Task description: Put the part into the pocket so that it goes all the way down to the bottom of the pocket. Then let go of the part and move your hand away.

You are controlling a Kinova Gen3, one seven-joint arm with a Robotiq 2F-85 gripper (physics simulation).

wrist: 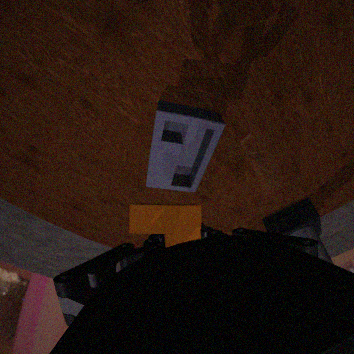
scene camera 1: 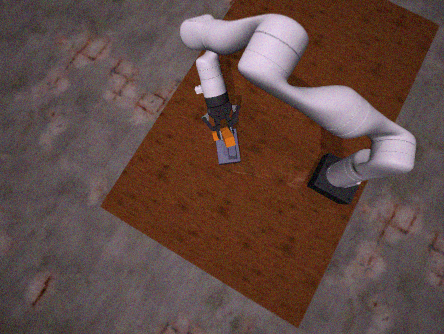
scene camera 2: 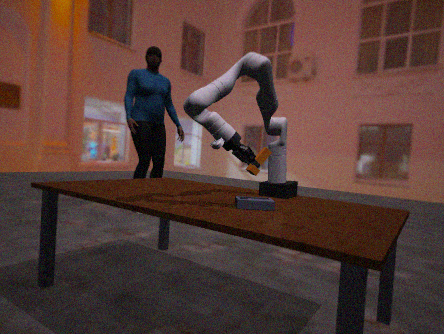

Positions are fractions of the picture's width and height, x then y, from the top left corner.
Scene:
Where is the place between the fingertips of my gripper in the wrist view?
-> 0.51,0.67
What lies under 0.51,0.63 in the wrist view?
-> An orange L-shaped part.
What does my gripper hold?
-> An orange L-shaped part.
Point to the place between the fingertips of my gripper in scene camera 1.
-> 0.51,0.41

